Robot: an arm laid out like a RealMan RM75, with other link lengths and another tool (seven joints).
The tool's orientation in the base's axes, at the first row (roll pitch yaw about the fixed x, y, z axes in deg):
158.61 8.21 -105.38
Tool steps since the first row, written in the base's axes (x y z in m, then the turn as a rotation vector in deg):
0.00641 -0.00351 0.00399 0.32 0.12 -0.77
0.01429 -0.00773 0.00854 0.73 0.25 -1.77
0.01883 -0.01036 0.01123 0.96 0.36 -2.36
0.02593 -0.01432 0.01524 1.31 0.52 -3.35
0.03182 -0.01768 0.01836 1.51 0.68 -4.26
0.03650 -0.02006 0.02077 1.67 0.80 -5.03
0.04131 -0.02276 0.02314 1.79 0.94 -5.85
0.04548 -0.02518 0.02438 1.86 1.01 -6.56
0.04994 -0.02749 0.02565 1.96 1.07 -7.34
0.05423 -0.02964 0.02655 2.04 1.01 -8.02
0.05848 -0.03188 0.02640 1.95 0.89 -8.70
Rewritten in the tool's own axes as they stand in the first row. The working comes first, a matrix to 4 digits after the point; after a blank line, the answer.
The tool's axes in the first row as the columns of a matrix, in the base's axes (used below as rounded here):
-0.2625 -0.9116 -0.3164
-0.9543 0.1967 0.2249
-0.1428 0.3610 -0.9216

0.00110 -0.00509 -0.00649 -0.09 -0.55 0.64
0.00241 -0.01146 -0.01413 -0.18 -1.26 1.46
0.00334 -0.01515 -0.01864 -0.26 -1.66 1.95
0.00468 -0.02095 -0.02547 -0.36 -2.30 2.79
0.00590 -0.02586 -0.03096 -0.44 -2.78 3.60
0.00660 -0.02972 -0.03520 -0.48 -3.18 4.29
0.00757 -0.03378 -0.03952 -0.53 -3.56 5.04
0.00861 -0.03761 -0.04252 -0.52 -3.87 5.68
0.00946 -0.04167 -0.04562 -0.49 -4.23 6.39
0.01026 -0.04568 -0.04829 -0.35 -4.56 6.97
0.01130 -0.05005 -0.05000 -0.12 -4.74 7.60

